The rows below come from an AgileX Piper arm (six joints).
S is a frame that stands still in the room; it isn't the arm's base.
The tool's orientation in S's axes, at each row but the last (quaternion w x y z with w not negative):
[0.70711, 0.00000, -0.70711, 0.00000]
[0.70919, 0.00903, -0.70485, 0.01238]
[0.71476, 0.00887, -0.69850, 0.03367]
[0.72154, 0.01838, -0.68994, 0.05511]
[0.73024, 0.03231, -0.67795, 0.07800]
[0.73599, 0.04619, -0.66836, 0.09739]
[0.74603, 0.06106, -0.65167, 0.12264]
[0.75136, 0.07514, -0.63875, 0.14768]
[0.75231, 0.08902, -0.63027, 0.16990]
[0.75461, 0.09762, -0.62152, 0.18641]
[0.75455, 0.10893, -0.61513, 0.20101]
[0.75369, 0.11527, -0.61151, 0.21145]
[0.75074, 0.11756, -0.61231, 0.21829]
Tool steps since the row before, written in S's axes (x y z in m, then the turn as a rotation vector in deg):
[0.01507, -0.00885, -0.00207, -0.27, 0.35, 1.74]
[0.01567, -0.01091, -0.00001, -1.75, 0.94, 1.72]
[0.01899, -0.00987, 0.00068, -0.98, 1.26, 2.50]
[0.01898, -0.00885, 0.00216, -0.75, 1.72, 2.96]
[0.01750, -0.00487, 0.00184, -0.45, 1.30, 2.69]
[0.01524, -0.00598, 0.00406, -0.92, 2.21, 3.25]
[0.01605, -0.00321, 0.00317, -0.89, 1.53, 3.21]
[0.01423, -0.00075, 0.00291, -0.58, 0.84, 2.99]
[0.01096, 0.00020, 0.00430, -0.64, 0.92, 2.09]
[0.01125, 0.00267, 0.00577, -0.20, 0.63, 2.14]
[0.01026, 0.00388, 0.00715, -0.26, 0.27, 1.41]
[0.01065, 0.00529, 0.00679, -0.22, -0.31, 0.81]
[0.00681, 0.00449, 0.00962, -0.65, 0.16, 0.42]
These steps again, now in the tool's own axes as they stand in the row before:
[-0.00207, -0.00885, -0.01507, 1.74, 0.35, 0.27]
[0.00003, -0.01138, -0.01533, 1.71, 0.98, 1.73]
[0.00074, -0.01102, -0.01834, 2.52, 1.23, 0.96]
[0.00247, -0.01089, -0.01785, 3.01, 1.64, 0.71]
[0.00269, -0.00767, -0.01635, 2.74, 1.19, 0.46]
[0.00488, -0.00922, -0.01326, 3.33, 2.15, 0.79]
[0.00473, -0.00752, -0.01411, 3.22, 1.49, 0.93]
[0.00476, -0.00545, -0.01261, 2.96, 0.75, 0.81]
[0.00586, -0.00419, -0.00932, 2.08, 0.92, 0.66]
[0.00783, -0.00258, -0.00995, 2.15, 0.47, 0.39]
[0.00927, -0.00161, -0.00910, 1.37, 0.24, 0.43]
[0.00926, -0.00080, -0.01005, 0.70, -0.24, 0.51]
[0.01122, -0.00015, -0.00576, 0.34, 0.41, 0.59]

